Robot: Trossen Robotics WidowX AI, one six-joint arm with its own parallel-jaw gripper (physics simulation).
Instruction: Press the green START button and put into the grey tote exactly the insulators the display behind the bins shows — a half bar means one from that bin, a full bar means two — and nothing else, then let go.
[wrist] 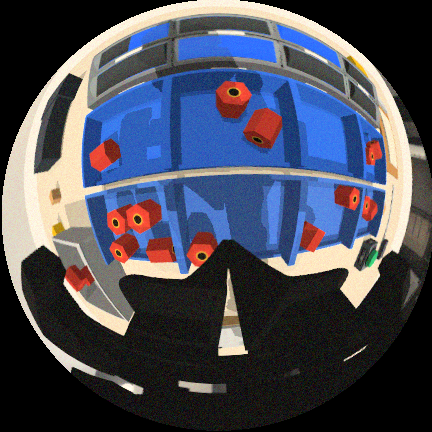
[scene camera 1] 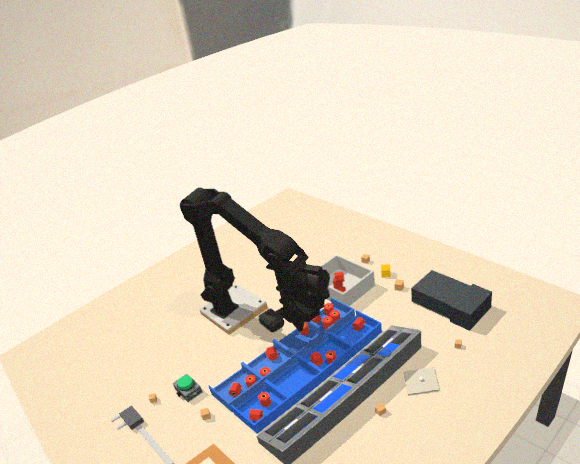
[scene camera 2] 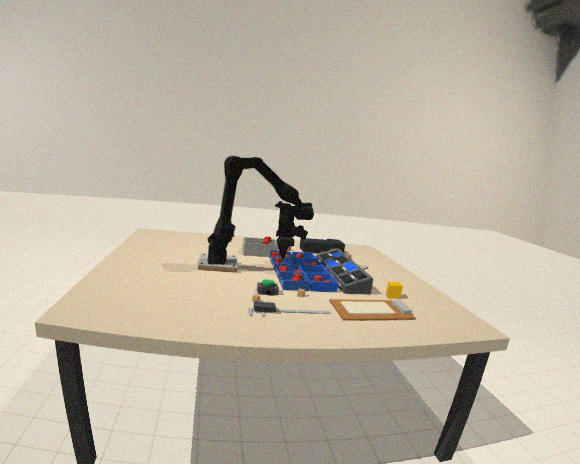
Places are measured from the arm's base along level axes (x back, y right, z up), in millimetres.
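Where they show: gripper, between the fingertips: (wrist: 226, 244) (scene camera 1: 300, 330) (scene camera 2: 282, 258); arm's base, origin of its link: (scene camera 1: 224, 308) (scene camera 2: 216, 261).
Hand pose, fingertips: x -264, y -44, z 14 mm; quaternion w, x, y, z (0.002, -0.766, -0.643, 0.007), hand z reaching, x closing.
Observation:
Things, the pixels of their centre, and the offset from my fingertips. "spot": a spot on its surface instead.
- red insulator, middle of its body: (wrist: 202, 248) (scene camera 1: 303, 328) dx +12, dy -24, dz -18 mm
- grey tote, middle of its body: (wrist: 90, 272) (scene camera 1: 340, 280) (scene camera 2: 260, 247) dx +51, dy -231, dz -9 mm
- green START button, middle of its body: (scene camera 1: 186, 385) (wrist: 368, 255) (scene camera 2: 267, 286) dx +116, dy +307, dz -16 mm
- dark block, middle of its body: (scene camera 1: 450, 297) (scene camera 2: 322, 246) dx -267, dy -319, dz -8 mm
- yellow cube, middle of its body: (wrist: 58, 231) (scene camera 1: 385, 271) dx -27, dy -349, dz -23 mm
- caliper, middle of its body: (scene camera 1: 140, 437) (scene camera 2: 290, 310) (wrist: 389, 225) dx +83, dy +487, dz -27 mm
- orange frame, a spot on its surface: (scene camera 2: 340, 310) spot: dx -70, dy +479, dz -30 mm
My gripper (scene camera 1: 301, 325) (scene camera 2: 283, 257) (wrist: 226, 244) is shut and empty, low over the robot-side row of the blue bins (scene camera 1: 295, 381) (scene camera 2: 327, 287) (wrist: 322, 130). One red insulator (wrist: 201, 251) is just left of the fingertips in the wrist view, partly hidden by the gripper. Other red insulators lie in several bins. In the far row, two insulators (wrist: 233, 99) (wrist: 263, 128) share one bin. The grey tote (scene camera 1: 360, 291) (scene camera 2: 252, 248) holds red insulators (scene camera 1: 339, 281) (wrist: 79, 278), their number unclear. The display (scene camera 1: 350, 396) (scene camera 2: 358, 288) shows one half bar (wrist: 152, 36) and two full bars (wrist: 227, 48) (wrist: 307, 43). The green START button (scene camera 1: 185, 382) (scene camera 2: 268, 283) (wrist: 372, 258) stands beside the bins.
A dark block (scene camera 1: 450, 300) (scene camera 2: 322, 245) (wrist: 56, 125) lies beyond the tote. A yellow cube (scene camera 1: 385, 271) and small wooden cubes (scene camera 1: 365, 258) (scene camera 1: 399, 285) are near the tote. A caliper (scene camera 1: 131, 417) (scene camera 2: 265, 306) and an orange frame (scene camera 2: 340, 310) lie beyond the button end.

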